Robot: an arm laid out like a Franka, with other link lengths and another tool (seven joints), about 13 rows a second.
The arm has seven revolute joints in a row. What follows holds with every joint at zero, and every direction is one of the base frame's. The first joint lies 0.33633 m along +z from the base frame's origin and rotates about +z. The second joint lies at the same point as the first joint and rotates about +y. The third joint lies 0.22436 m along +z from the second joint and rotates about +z. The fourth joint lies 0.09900 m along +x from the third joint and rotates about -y. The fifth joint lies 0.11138 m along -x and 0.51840 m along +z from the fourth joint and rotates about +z. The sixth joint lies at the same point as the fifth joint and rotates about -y. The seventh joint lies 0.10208 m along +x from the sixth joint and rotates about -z. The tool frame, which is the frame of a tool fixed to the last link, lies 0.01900 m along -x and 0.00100 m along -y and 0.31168 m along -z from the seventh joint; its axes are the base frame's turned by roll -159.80, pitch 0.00 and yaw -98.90 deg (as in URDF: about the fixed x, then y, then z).
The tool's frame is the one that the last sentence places.
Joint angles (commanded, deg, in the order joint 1, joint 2, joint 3, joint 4, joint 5, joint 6, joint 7), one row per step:
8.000, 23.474, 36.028, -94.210, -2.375, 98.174, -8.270
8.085, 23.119, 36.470, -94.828, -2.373, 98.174, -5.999
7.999, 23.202, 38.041, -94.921, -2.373, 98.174, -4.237
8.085, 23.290, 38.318, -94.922, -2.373, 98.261, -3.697
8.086, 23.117, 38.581, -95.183, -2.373, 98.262, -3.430
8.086, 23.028, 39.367, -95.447, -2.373, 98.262, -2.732
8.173, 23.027, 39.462, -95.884, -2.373, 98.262, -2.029
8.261, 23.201, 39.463, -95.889, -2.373, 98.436, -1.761
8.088, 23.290, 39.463, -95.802, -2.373, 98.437, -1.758
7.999, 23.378, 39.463, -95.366, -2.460, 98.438, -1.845
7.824, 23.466, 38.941, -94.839, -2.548, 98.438, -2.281
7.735, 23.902, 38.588, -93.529, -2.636, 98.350, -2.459
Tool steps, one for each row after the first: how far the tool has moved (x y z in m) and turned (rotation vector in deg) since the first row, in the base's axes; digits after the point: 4 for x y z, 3 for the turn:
-0.0077, 0.0034, -0.0006, -0.910, 0.028, -1.513
-0.0213, 0.0171, 0.0026, -0.945, 0.188, -1.796
-0.0246, 0.0207, 0.0026, -0.966, 0.209, -1.983
-0.0279, 0.0223, 0.0027, -1.102, 0.218, -1.929
-0.0362, 0.0285, 0.0037, -1.195, 0.320, -1.799
-0.0410, 0.0285, 0.0002, -1.694, 0.584, -2.177
-0.0419, 0.0298, -0.0014, -1.688, 0.631, -2.376
-0.0401, 0.0287, -0.0014, -1.641, 0.663, -2.573
-0.0364, 0.0293, 0.0015, -1.368, 0.400, -2.658
-0.0267, 0.0248, 0.0036, -1.126, 0.062, -3.002
-0.0156, 0.0245, 0.0099, -0.486, -0.411, -3.527

